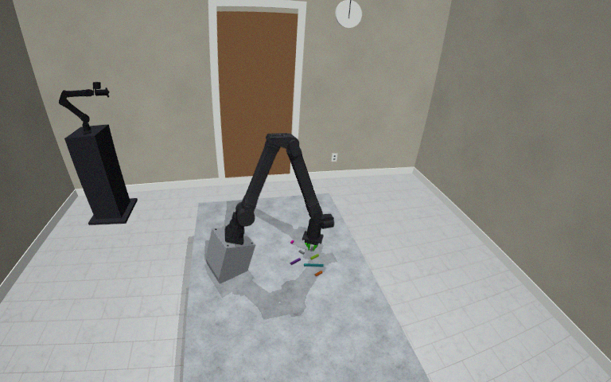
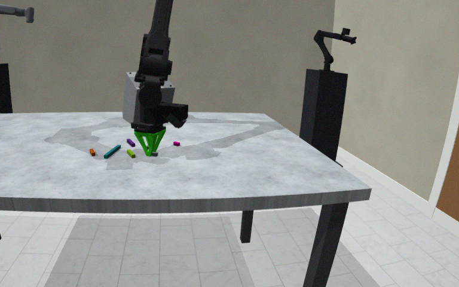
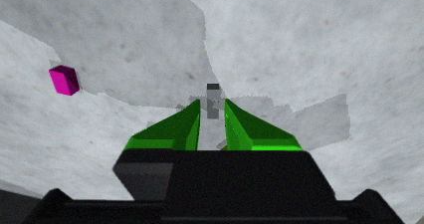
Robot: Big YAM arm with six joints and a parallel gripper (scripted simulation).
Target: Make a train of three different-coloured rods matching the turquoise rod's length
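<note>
Now: hand 6 cm to the left of the lime rod. The rest, counted from my hand: purple rod (10 cm behind, 8 cm to the right); then magenta rod (9 cm behind, 7 cm to the left); then turquoise rod (12 cm to the right, 1 cm behind).
</note>
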